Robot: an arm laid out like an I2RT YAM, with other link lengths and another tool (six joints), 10 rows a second.
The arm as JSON. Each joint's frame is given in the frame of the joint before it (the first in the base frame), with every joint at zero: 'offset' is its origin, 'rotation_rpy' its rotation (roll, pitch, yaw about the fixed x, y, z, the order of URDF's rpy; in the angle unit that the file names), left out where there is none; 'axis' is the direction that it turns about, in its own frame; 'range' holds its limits. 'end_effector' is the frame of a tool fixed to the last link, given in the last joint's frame.
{
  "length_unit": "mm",
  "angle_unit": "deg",
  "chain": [
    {
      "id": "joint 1",
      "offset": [
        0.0,
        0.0,
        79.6
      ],
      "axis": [
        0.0,
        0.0,
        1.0
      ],
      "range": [
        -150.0,
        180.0
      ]
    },
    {
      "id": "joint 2",
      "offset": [
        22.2,
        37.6,
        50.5
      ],
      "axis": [
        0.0,
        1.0,
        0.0
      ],
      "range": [
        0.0,
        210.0
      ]
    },
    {
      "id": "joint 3",
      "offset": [
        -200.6,
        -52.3,
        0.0
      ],
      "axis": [
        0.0,
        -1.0,
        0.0
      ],
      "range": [
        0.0,
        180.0
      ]
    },
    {
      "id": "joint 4",
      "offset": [
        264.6,
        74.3,
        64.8
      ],
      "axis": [
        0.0,
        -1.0,
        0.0
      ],
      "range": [
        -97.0,
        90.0
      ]
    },
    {
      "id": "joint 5",
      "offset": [
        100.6,
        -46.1,
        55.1
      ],
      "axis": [
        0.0,
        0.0,
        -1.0
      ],
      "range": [
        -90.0,
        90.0
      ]
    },
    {
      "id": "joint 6",
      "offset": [
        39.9,
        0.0,
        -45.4
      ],
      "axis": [
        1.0,
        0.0,
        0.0
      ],
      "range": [
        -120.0,
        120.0
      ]
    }
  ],
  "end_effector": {
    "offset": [
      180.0,
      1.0,
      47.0
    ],
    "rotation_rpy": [
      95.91,
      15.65,
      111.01
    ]
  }
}
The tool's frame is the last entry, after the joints.
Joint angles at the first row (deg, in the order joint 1, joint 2, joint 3, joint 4, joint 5, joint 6):
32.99 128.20 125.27 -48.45 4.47 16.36
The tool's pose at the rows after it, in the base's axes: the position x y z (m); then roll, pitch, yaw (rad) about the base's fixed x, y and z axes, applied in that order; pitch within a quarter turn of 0, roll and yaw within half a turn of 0:
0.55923, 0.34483, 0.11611, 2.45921, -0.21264, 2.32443
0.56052, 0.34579, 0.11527, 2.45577, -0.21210, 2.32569
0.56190, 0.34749, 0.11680, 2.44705, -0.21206, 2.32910
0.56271, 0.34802, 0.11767, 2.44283, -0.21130, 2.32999
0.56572, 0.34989, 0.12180, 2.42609, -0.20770, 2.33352
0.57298, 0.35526, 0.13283, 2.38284, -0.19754, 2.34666
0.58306, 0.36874, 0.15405, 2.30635, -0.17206, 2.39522
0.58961, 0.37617, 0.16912, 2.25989, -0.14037, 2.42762
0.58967, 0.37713, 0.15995, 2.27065, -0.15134, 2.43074
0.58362, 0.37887, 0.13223, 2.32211, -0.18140, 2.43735
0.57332, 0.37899, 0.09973, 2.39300, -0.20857, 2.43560
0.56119, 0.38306, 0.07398, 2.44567, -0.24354, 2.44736
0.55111, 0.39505, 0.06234, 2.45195, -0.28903, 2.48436
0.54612, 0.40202, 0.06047, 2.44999, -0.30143, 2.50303
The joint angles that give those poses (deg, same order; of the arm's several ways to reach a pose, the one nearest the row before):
33.01 129.01 125.23 -48.14 4.38 16.36
33.01 129.25 125.23 -47.70 4.36 16.34
33.04 129.32 125.23 -47.16 4.25 16.34
33.04 129.34 125.23 -46.89 4.25 16.34
33.04 129.34 125.23 -45.93 4.27 16.32
33.04 129.34 125.23 -43.42 4.19 16.05
33.08 129.34 125.23 -38.79 3.16 14.35
33.06 129.34 125.23 -35.68 2.76 12.58
32.95 130.10 125.23 -35.68 2.20 12.67
32.97 131.79 125.23 -37.28 1.02 12.71
33.28 133.60 125.23 -39.72 0.49 12.69
33.65 135.11 125.23 -41.60 -0.97 12.64
33.98 136.07 125.23 -41.76 -4.01 12.62
34.39 136.27 125.23 -41.69 -4.95 12.56

